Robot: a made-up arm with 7 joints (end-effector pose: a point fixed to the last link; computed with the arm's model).
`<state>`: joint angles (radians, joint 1 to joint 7).
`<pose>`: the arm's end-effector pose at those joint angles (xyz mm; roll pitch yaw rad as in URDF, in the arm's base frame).
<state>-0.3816 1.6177 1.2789 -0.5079 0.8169 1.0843 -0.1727</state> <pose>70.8 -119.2 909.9 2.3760 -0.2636 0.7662</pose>
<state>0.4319 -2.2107 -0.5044 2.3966 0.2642 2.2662 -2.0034</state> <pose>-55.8 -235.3 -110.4 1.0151 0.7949 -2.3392</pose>
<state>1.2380 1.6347 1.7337 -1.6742 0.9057 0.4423 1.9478</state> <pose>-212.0 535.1 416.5 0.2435 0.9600 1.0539</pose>
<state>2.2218 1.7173 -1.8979 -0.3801 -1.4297 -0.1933 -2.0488</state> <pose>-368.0 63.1 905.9 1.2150 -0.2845 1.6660</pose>
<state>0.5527 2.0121 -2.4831 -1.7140 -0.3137 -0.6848 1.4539</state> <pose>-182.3 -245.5 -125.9 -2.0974 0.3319 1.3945</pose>
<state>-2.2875 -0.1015 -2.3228 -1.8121 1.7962 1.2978 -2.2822</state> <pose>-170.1 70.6 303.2 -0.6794 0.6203 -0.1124</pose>
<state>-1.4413 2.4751 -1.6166 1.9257 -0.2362 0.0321 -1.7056</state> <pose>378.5 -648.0 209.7 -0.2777 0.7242 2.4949</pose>
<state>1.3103 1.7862 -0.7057 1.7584 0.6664 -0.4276 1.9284</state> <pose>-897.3 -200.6 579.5 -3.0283 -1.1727 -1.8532</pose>
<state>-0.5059 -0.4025 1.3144 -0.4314 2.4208 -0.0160 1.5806</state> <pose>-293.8 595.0 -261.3 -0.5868 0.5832 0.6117</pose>
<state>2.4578 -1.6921 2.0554 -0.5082 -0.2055 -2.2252 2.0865</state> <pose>125.8 232.7 109.7 1.1398 -0.3140 -2.4996</pose>
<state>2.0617 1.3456 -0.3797 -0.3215 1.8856 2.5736 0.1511</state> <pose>-108.4 251.2 514.6 -1.7936 -0.5109 1.7123</pose>
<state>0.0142 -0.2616 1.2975 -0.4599 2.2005 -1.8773 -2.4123</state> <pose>216.8 249.1 -218.2 -1.6232 0.9934 2.8633</pose>
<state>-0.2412 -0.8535 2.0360 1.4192 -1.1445 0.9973 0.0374</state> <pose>141.6 0.9 -516.6 -1.1824 1.0925 2.4477</pose>
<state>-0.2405 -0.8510 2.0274 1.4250 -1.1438 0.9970 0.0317</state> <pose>146.1 2.8 -513.8 -1.1881 1.0965 2.4480</pose>
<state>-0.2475 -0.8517 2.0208 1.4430 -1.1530 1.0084 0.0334</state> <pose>150.6 0.7 -509.9 -1.2129 1.1086 2.4128</pose>
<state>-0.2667 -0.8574 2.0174 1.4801 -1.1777 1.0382 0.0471</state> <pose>155.1 -7.2 -504.2 -1.2760 1.1311 2.3144</pose>
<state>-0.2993 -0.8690 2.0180 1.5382 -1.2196 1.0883 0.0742</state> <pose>159.7 -20.6 -496.6 -1.3998 1.1580 2.1299</pose>
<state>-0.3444 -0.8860 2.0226 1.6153 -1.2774 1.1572 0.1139</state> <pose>164.8 -37.3 -487.3 -1.6000 1.1725 1.8487</pose>
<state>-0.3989 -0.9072 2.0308 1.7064 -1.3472 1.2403 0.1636</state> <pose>170.7 -54.2 -477.0 -1.8464 1.1524 1.5094</pose>
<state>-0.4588 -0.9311 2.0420 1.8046 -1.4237 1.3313 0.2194</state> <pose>177.8 -68.7 -466.2 -2.0600 1.0884 1.1995</pose>
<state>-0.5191 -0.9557 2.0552 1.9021 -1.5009 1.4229 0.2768</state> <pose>186.0 -79.0 -455.9 -2.1949 0.9937 0.9718</pose>
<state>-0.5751 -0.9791 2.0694 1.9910 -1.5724 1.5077 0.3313</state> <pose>194.6 -85.1 -446.6 -2.2620 0.8911 0.8210</pose>
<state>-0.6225 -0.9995 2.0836 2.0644 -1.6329 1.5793 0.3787</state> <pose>202.4 -88.0 -439.0 -2.2878 0.7995 0.7248</pose>
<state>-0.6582 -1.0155 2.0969 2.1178 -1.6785 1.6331 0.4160</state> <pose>208.1 -89.5 -433.5 -2.2941 0.7303 0.6643</pose>
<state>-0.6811 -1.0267 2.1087 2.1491 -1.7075 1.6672 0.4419</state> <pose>211.2 -91.2 -430.7 -2.2945 0.6881 0.6274</pose>
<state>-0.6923 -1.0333 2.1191 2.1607 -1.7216 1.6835 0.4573</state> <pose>211.5 -93.9 -430.4 -2.2951 0.6707 0.6059</pose>
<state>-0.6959 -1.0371 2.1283 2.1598 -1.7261 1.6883 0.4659</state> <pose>210.1 -97.4 -431.6 -2.2974 0.6690 0.5928</pose>
